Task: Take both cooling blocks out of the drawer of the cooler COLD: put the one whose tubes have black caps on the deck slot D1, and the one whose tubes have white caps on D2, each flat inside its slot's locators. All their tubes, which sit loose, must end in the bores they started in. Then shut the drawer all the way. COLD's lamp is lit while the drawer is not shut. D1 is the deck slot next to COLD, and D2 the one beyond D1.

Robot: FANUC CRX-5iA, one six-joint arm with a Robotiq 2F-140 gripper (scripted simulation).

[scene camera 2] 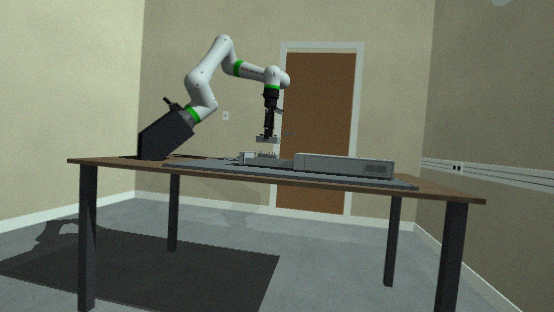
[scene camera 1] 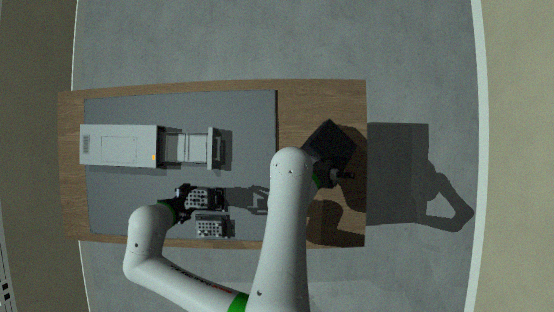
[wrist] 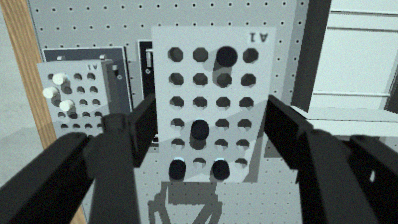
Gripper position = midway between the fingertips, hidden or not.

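Observation:
My gripper [wrist: 210, 109] is in sight, and so is a cooling block [wrist: 198, 86]. I also see a cooler COLD [scene camera 1: 112, 145] [scene camera 2: 343, 165].

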